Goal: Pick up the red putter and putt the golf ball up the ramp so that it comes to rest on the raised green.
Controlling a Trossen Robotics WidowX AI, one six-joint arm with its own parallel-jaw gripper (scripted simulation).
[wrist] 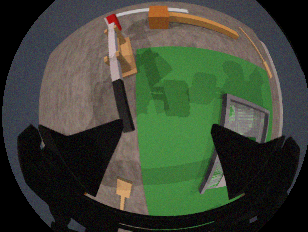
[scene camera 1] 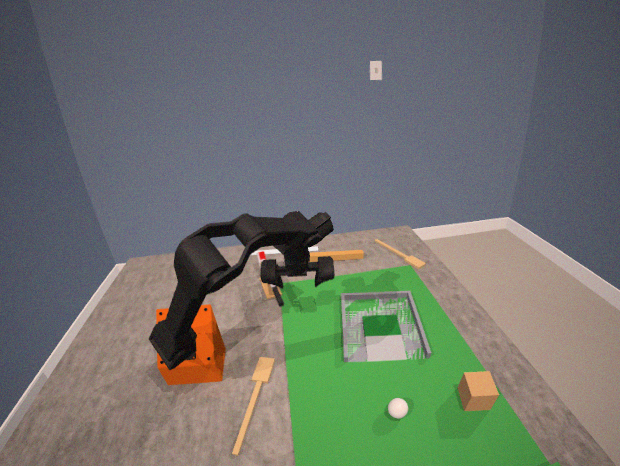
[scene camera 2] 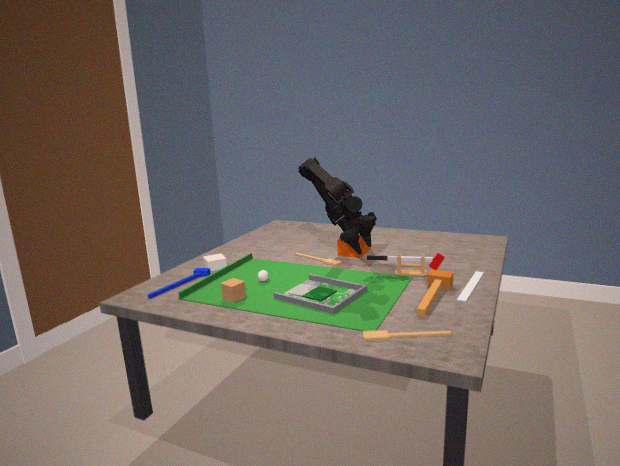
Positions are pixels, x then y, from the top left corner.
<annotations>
gripper: wrist 168, 126; scene camera 1; scene camera 2
same spot on green mat: [scene camera 1: 335, 406] = [scene camera 2: 288, 271]
same spot on gripper: [scene camera 2: 365, 233] = [scene camera 1: 278, 276]
</annotations>
